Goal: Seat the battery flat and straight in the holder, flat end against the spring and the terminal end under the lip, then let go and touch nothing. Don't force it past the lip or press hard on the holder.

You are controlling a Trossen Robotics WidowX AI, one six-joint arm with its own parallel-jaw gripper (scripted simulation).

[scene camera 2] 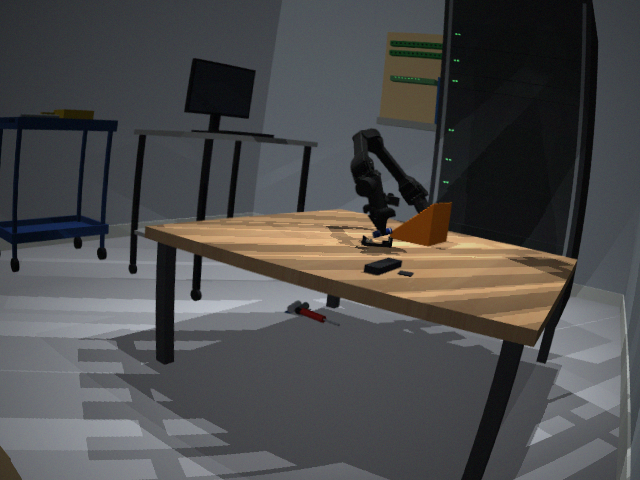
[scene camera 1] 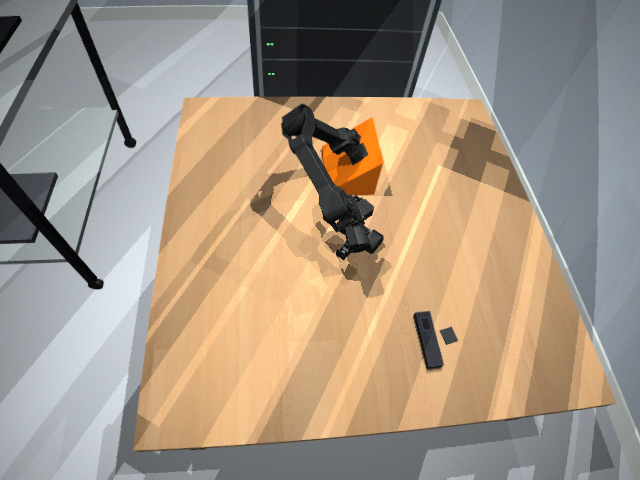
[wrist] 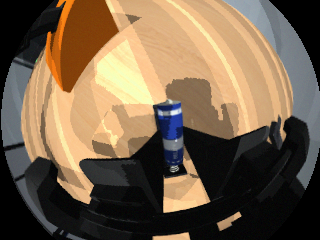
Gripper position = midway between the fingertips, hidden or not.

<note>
The gripper (scene camera 2: 382,234) carries a battery (wrist: 169,113).
The gripper also shows in the wrist view (wrist: 171,132).
</note>
